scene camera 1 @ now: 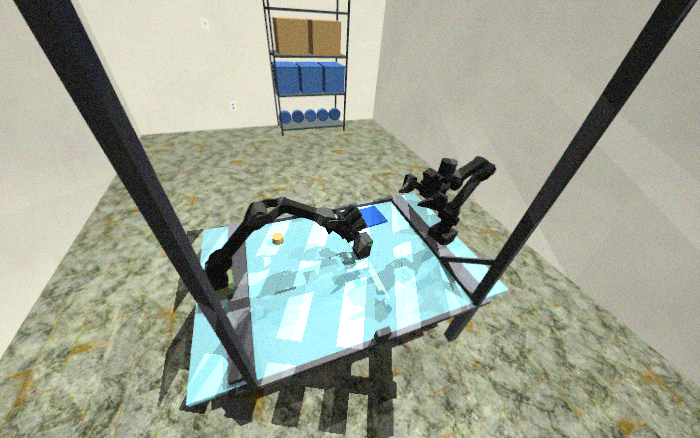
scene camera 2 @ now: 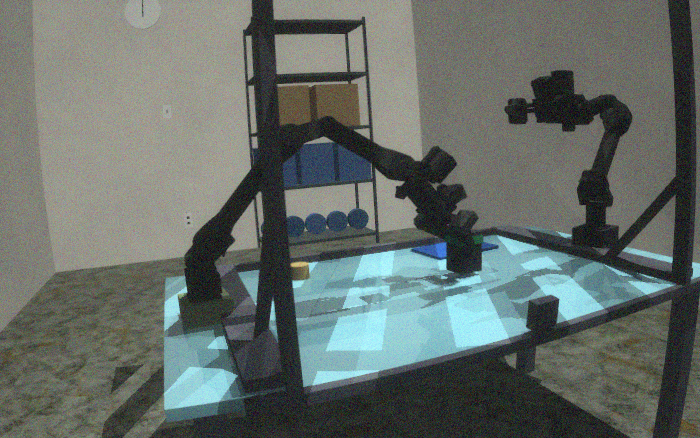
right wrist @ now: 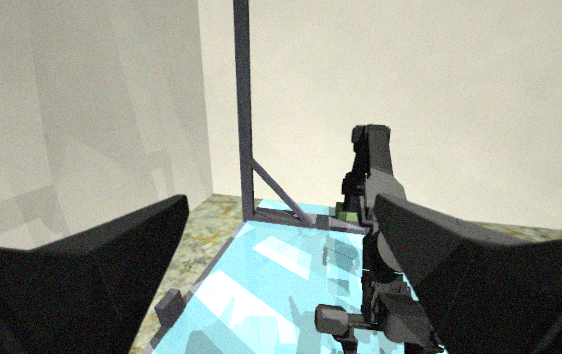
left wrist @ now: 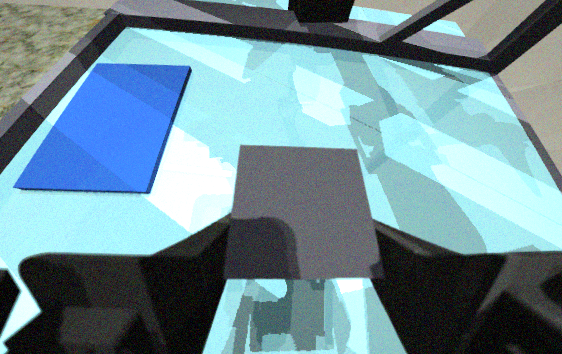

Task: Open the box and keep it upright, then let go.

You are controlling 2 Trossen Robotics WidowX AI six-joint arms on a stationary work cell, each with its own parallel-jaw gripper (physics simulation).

Path:
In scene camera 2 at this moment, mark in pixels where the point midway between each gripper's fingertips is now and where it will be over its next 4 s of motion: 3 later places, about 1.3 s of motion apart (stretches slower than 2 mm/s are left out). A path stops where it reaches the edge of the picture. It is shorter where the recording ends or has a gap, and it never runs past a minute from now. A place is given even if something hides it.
The left gripper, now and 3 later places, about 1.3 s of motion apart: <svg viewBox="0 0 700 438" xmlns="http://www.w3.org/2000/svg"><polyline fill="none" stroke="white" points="464,244 463,239 462,231 462,244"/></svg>
The right gripper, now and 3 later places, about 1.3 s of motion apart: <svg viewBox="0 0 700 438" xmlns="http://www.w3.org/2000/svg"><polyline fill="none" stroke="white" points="521,107 504,56 502,52 513,67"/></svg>

